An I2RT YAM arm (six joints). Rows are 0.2 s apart.
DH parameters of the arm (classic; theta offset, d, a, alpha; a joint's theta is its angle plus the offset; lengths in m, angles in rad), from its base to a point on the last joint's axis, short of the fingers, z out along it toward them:
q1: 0 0.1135 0.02 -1.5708
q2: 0 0 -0.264 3.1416
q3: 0.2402 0 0.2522 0
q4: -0.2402 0 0.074 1.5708
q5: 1.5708 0 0 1.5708
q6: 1.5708 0.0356 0 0
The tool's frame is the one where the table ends.
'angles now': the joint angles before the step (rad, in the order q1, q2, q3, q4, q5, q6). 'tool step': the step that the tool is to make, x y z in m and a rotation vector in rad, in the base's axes. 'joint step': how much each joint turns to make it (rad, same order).
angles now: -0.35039, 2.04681, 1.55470, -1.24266, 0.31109, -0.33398
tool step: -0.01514, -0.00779, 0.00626, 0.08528, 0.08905, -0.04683
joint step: -0.03968, 0.00040, 0.01719, -0.12970, -0.04768, -0.00345
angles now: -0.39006, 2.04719, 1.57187, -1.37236, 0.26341, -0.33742
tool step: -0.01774, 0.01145, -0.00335, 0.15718, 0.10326, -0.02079
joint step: 0.00038, -0.01068, -0.04997, -0.11253, -0.10681, -0.01716
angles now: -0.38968, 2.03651, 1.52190, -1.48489, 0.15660, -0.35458
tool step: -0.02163, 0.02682, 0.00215, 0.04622, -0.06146, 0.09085
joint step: 0.04923, -0.13238, -0.17013, 0.08734, -0.04350, -0.06446
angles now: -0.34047, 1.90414, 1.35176, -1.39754, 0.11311, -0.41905
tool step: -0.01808, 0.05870, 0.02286, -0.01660, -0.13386, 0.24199
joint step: 0.18159, -0.20255, -0.13961, 0.07784, 0.00229, -0.06332
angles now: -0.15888, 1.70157, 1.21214, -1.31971, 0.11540, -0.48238
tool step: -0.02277, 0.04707, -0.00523, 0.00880, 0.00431, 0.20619
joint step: 0.17473, -0.09424, -0.12437, 0.02897, -0.00077, -0.03279
